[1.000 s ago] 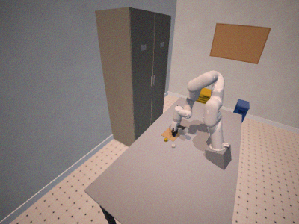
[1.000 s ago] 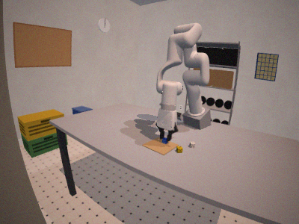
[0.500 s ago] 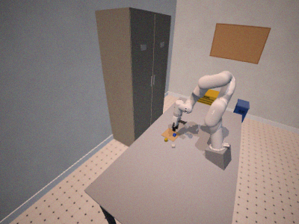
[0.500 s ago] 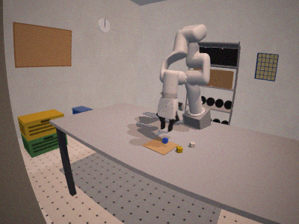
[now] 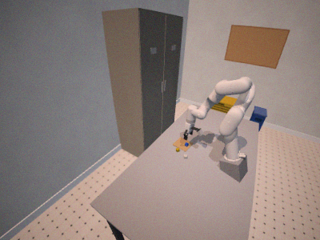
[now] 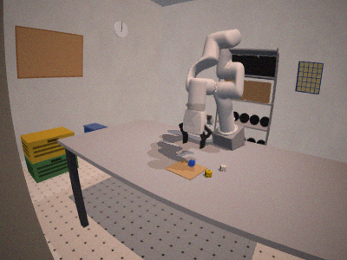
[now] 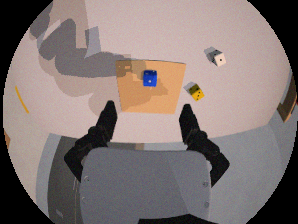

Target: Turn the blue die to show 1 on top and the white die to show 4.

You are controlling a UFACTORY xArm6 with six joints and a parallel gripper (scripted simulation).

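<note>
Now: hand 50 mm past the white die, 140 mm to the right of it and 100 mm above it. Also, from my hand: blue die 100 mm below; yellow die 40 mm ahead, 100 mm to the left, 100 mm below; tan mat 40 mm ahead, 110 mm below.
</note>
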